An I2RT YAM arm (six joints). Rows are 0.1 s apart.
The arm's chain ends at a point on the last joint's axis. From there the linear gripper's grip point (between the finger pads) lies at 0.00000 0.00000 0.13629 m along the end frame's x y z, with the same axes.
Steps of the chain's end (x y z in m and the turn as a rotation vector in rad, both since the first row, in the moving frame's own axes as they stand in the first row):
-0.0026 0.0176 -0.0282 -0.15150 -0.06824 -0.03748
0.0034 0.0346 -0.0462 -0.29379 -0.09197 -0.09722
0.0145 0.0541 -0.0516 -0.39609 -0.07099 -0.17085
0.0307 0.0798 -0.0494 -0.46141 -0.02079 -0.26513
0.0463 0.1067 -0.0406 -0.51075 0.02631 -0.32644
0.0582 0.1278 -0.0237 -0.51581 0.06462 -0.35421
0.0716 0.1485 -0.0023 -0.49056 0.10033 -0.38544
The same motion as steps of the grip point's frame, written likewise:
-0.0115 0.0383 -0.0301 -0.15150 -0.06824 -0.03748
-0.0070 0.0746 -0.0526 -0.29379 -0.09197 -0.09722
0.0097 0.1072 -0.0625 -0.39609 -0.07099 -0.17085
0.0361 0.1401 -0.0636 -0.46141 -0.02079 -0.26513
0.0607 0.1715 -0.0579 -0.51075 0.02631 -0.32644
0.0785 0.1920 -0.0415 -0.51581 0.06462 -0.35421
0.0968 0.2084 -0.0188 -0.49056 0.10033 -0.38544

